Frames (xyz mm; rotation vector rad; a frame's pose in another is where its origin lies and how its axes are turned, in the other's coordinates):
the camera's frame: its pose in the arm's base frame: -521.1 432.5 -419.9 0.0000 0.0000 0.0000
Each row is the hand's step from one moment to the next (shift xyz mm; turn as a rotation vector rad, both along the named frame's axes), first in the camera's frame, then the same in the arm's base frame.
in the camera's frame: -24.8 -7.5 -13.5 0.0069 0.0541 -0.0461
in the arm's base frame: -24.8 -7.5 -13.5 0.0069 0.0541 -0.0461
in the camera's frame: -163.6 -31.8 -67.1 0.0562 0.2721 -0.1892
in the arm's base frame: -163.6 -31.8 -67.1 0.0562 0.2721 -0.1892
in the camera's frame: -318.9 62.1 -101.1 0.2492 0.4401 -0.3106
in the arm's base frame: -318.9 62.1 -101.1 0.2492 0.4401 -0.3106
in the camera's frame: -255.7 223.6 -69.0 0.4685 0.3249 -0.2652
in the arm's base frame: -255.7 223.6 -69.0 0.4685 0.3249 -0.2652
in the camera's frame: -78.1 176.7 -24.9 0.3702 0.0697 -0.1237
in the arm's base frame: -78.1 176.7 -24.9 0.3702 0.0697 -0.1237
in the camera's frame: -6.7 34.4 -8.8 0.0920 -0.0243 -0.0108
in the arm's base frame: -6.7 34.4 -8.8 0.0920 -0.0243 -0.0108
